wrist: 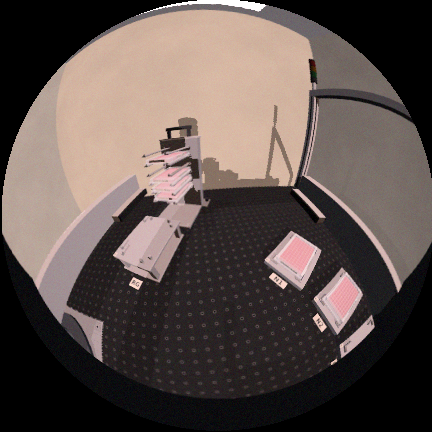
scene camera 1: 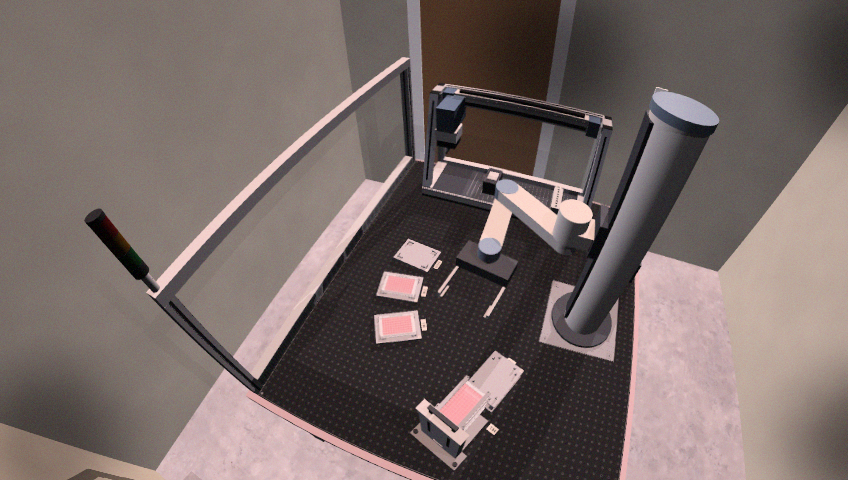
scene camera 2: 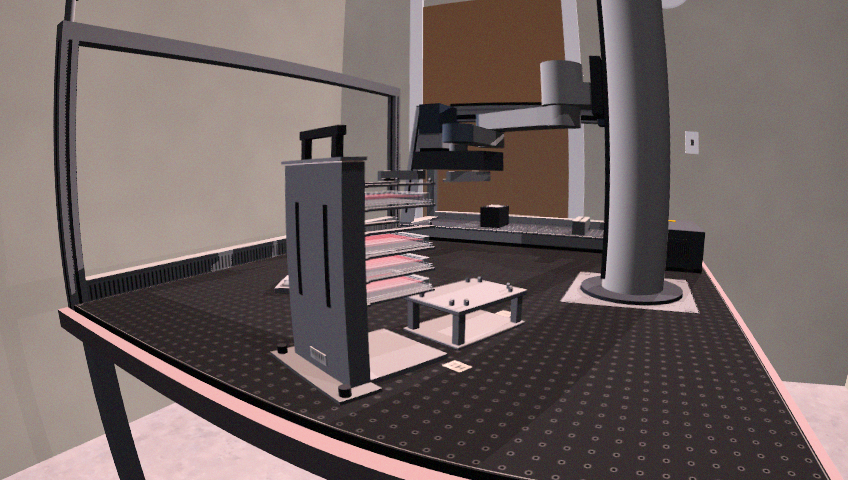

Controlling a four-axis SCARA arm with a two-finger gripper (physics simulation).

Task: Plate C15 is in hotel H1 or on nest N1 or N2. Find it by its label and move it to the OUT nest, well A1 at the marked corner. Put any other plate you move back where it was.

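Frame: origin at the arm's base, x ahead, y left, z up, level; millimetres.
Where they show: gripper, between the fingertips: (wrist: 218,179) (scene camera 1: 462,305) (scene camera 2: 411,176); arm's base, origin of its link: (scene camera 1: 581,320) (scene camera 2: 631,295).
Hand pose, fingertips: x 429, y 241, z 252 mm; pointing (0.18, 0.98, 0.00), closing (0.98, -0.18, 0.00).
Things, the pixels of their top centre, and the offset from my fingertips. "pt": a spot on its surface instead.
- top plate, centre of its top: (scene camera 2: 373,193) (scene camera 1: 462,404) (wrist: 167,154) dy +289, dx -100, dz -17 mm
- N2, centre of its top: (wrist: 343,296) (scene camera 1: 399,285) dy -142, dx +291, dz -222 mm
- OUT nest, centre of its top: (scene camera 2: 374,252) (scene camera 1: 417,253) dy -317, dx +290, dz -221 mm
- raised RG nest, centre of its top: (scene camera 2: 467,286) (wrist: 145,234) (scene camera 1: 495,377) dy +120, dx -163, dz -169 mm
- glass-panel guard, a spot on its surface: (scene camera 2: 226,64) pt dy -7, dx +593, dz +329 mm
My gripper (scene camera 1: 464,303) (scene camera 2: 467,176) (wrist: 218,179) is open and empty, its fingers wide apart above the table, to the right of the nests in scene camera 1. Hotel H1 (scene camera 1: 443,429) (scene camera 2: 315,255) (wrist: 197,167) holds a top plate (scene camera 1: 461,404) (scene camera 2: 395,199) (wrist: 172,158), then a gap, then several lower plates (scene camera 2: 395,240) (wrist: 172,175). One plate (scene camera 1: 397,325) (wrist: 297,254) sits on nest N1 (scene camera 1: 379,337) (wrist: 286,278). Another plate (scene camera 1: 400,285) (wrist: 344,297) sits on N2 (scene camera 1: 381,295) (wrist: 327,321). The OUT nest (scene camera 1: 417,254) (wrist: 357,338) is bare. No plate label is readable.
The raised RG nest (scene camera 1: 496,378) (scene camera 2: 470,295) (wrist: 147,240) stands beside the hotel, with no plate on it. The arm's column (scene camera 1: 642,220) (scene camera 2: 636,148) stands at the right. A gantry frame (scene camera 1: 529,107) is at the back. A glass-panel guard (scene camera 1: 285,155) (scene camera 2: 226,64) runs along the left edge.
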